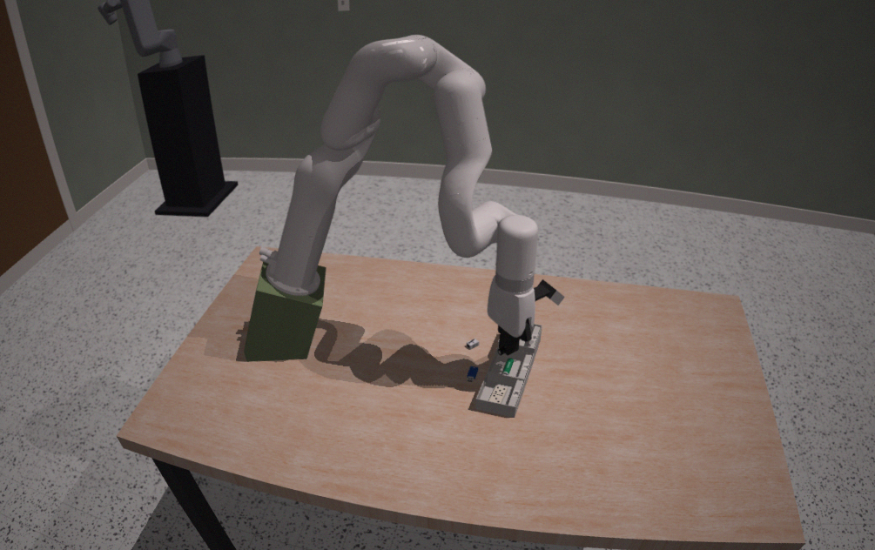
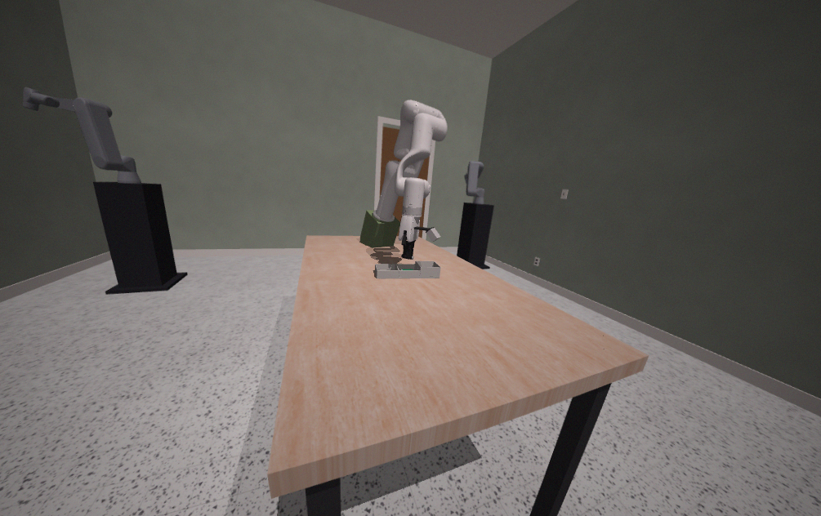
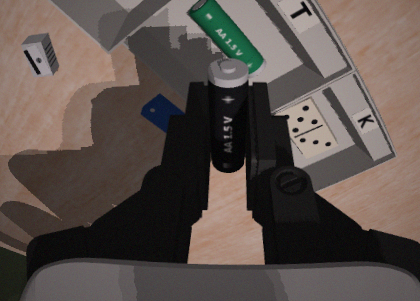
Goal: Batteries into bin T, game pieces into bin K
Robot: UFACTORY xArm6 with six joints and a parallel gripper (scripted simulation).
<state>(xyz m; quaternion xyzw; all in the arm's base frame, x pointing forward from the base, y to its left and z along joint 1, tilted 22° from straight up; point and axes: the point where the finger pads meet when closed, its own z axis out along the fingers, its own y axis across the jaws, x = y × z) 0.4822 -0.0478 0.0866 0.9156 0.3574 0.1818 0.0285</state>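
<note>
The bin lies 7 cm below my hand and 1 cm ahead of it. From my hand the other things lie so: black battery (2 cm below); then green battery (7 cm below); then white domino (8 cm to the right, 8 cm below, 1 cm behind).
</note>
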